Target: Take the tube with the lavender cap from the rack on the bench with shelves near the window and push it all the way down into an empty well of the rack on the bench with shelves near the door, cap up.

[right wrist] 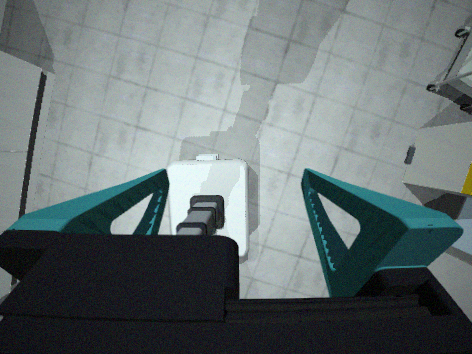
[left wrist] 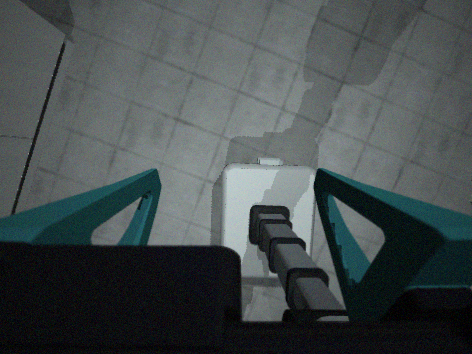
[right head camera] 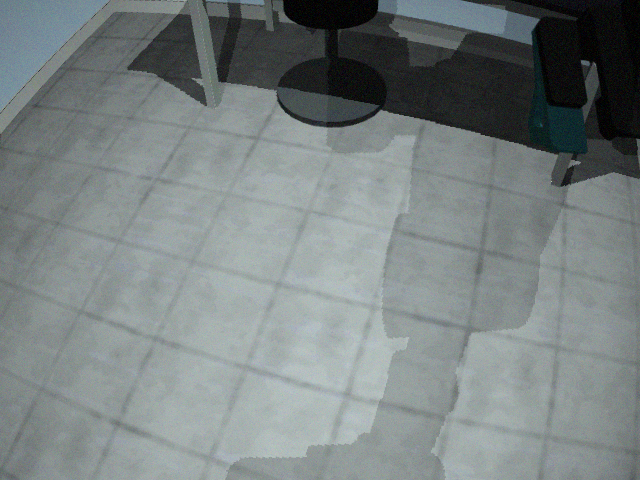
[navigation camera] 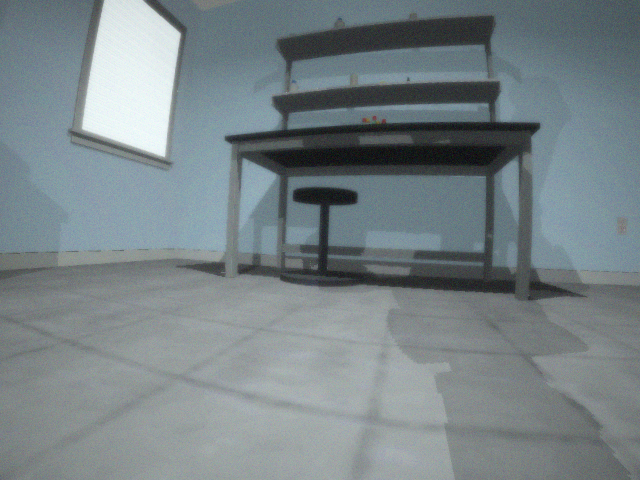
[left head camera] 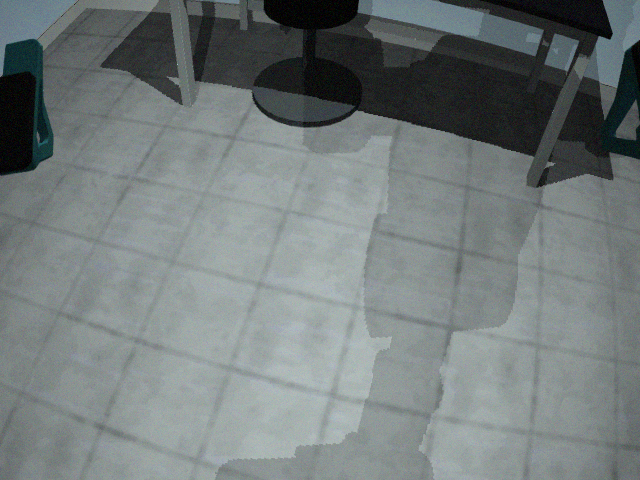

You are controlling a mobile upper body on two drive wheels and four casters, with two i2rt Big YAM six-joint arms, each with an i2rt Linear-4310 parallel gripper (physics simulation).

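Frame: origin at the left arm's base, x ahead, y left, z up, level; millimetres.
Seen in the pictures: left gripper, between the fingertips: point(left wrist: 237, 177); right gripper, between the fingertips: point(right wrist: 235, 176) point(right head camera: 597, 137).
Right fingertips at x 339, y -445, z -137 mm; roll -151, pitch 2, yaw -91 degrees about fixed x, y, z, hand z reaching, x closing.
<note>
Offsets run from my right fingertips to a thing's middle. "pt": to the spot under its first point.
The bench with shelves near the window point(navigation camera: 439, 127) point(left head camera: 578, 16) stands ahead, across the floor. Small red, yellow and green caps point(navigation camera: 374, 120) show on its top in the navigation camera; their rack is too small to make out, and I cannot tell a lavender cap. The bench near the door does not show. My left gripper point(left wrist: 237, 177) point(left head camera: 42, 149) is open and empty, raised over the floor and my white base. My right gripper point(right wrist: 235, 176) point(right head camera: 560, 144) is open and empty too, far from the bench; its edge shows at the right of the left head camera.
A black round stool point(navigation camera: 324, 196) point(left head camera: 307, 95) point(right head camera: 330, 95) stands under the bench's front left part. The window point(navigation camera: 131, 77) is left of the bench. A pale cabinet {pt dz -1005, dx +283, dy +1479 mm} point(left wrist: 25, 95) point(right wrist: 15, 105) is at the wrist views' left. A cart {pt dz -1136, dx +422, dy -1443 mm} point(right wrist: 457, 90) and a yellow-lidded bin point(right wrist: 469, 181) are at right.
</note>
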